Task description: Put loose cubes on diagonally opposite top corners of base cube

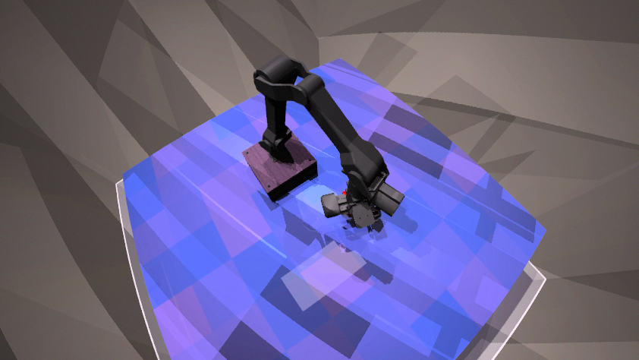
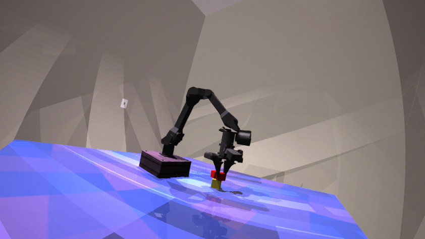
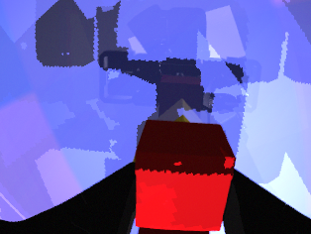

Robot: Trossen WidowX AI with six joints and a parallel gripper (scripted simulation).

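Now: gripper tip right at the red cube. Also, from my gripper tip: yellow cube (40 mm below, 20 mm behind, 10 mm to the left).
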